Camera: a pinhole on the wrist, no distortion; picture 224 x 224 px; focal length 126.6 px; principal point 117.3 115.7 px. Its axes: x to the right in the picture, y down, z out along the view. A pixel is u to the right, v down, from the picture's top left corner.
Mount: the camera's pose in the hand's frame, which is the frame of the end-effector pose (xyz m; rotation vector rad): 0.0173 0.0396 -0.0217 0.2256 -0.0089 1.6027
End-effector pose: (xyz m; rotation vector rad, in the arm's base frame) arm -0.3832 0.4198 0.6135 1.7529 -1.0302 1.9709
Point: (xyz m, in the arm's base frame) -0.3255 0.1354 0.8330
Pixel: 156 20
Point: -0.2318 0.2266 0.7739
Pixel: 110 67
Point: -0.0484 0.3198 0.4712
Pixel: 83 213
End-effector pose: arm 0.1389 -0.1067 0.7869 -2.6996 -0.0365 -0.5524
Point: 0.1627 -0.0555 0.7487
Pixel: 36 154
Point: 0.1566 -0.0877 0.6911
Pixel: 115 178
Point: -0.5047 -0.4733 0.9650
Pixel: behind the camera
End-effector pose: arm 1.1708 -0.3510 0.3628 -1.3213 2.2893 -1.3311
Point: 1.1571 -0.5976 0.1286
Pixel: 177 80
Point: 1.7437 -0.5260 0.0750
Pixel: 96 199
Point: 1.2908 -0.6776 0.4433
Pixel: 28 56
